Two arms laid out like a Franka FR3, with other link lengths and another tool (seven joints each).
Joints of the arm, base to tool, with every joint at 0 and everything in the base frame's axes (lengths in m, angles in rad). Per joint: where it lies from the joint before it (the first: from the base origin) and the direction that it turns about. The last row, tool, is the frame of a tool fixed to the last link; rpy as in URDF.
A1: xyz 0 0 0.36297 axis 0 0 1
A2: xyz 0 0 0 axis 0 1 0
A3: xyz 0 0 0.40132 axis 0 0 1
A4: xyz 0.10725 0 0 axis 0 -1 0
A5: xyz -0.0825 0 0.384 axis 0 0 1
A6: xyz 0 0 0 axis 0 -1 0
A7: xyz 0.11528 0 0 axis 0 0 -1
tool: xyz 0.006 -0.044 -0.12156 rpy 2.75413 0 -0.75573
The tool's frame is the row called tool.
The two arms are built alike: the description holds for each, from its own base.
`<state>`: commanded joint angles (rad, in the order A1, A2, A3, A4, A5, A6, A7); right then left.
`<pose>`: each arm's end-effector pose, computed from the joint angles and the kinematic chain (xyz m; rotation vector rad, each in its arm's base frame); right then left.
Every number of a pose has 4 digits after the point. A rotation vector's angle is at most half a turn.
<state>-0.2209 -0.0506 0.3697 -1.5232 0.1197 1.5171 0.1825 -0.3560 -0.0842 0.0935 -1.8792 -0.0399 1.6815 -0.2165</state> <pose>0.5780 0.0647 0.7667 2.6706 -1.0814 -0.2377 0.5510 -0.1936 0.6332 2.4968 -1.0281 -0.3524</pose>
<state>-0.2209 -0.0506 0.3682 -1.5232 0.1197 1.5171 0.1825 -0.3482 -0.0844 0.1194 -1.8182 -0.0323 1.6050 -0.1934</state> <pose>0.5781 0.0638 0.7667 2.6699 -1.0835 -0.2380 0.5538 -0.1732 0.6553 2.4985 -1.0149 -0.3700</pose>
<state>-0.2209 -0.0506 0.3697 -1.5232 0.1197 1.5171 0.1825 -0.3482 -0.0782 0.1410 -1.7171 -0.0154 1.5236 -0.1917</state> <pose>0.5780 0.0647 0.7667 2.6706 -1.0814 -0.2377 0.5585 -0.1589 0.6926 2.5230 -1.0011 -0.3523</pose>
